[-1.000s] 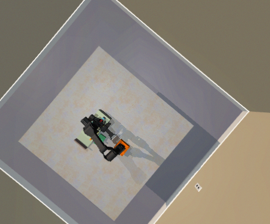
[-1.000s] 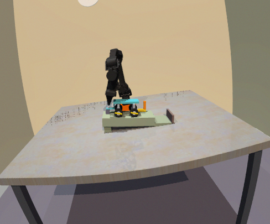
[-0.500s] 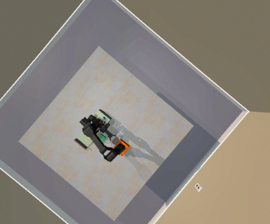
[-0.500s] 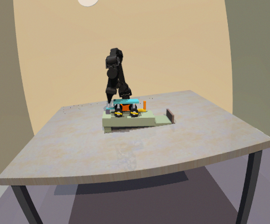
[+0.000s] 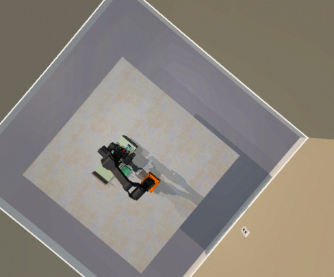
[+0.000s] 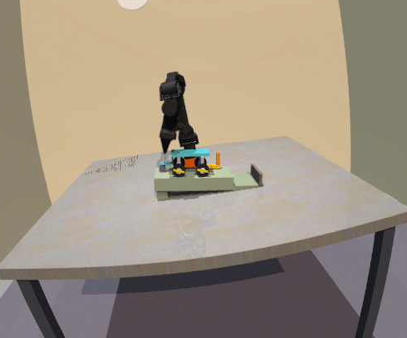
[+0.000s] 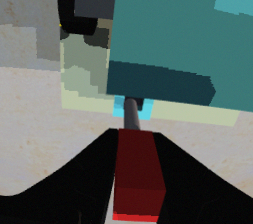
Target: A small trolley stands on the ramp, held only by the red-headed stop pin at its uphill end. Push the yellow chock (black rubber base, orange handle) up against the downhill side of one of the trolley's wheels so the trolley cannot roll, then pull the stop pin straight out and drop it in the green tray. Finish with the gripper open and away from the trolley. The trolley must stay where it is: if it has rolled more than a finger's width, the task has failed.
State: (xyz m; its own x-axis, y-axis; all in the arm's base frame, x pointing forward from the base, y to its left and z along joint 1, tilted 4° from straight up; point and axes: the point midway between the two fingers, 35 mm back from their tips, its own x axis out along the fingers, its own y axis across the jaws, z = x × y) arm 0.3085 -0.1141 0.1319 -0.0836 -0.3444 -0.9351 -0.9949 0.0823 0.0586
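My gripper tip is 20 mm past the yellow chock, 190 mm to the right of it and 80 mm above it. From my gripper tip the other things lie so: red-headed stop pin (right at my gripper tip); then trolley (30 mm ahead, 90 mm to the left, 50 mm below); then dark end stop (50 mm ahead, 350 mm to the left, 130 mm below).
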